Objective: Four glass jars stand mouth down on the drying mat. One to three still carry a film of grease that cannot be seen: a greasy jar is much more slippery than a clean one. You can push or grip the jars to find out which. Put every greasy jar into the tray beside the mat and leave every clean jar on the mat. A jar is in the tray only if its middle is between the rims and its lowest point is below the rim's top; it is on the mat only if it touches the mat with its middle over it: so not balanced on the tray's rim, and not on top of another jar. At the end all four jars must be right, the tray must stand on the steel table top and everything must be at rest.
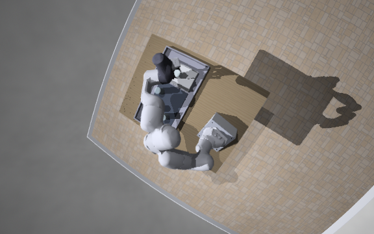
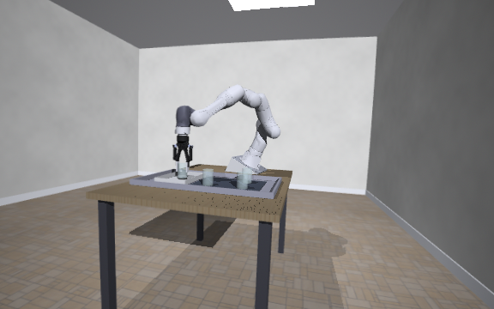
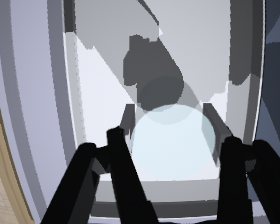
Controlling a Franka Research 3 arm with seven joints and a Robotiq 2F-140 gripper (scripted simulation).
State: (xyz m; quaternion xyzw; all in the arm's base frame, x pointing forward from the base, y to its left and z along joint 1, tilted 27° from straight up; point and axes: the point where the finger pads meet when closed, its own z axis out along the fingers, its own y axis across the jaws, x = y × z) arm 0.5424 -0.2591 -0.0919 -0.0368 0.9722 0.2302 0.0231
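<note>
Right now my hand is 7 cm above the white tray. Round my hand: dark drying mat 32 cm to the left, 8 cm below, 3 cm behind.
</note>
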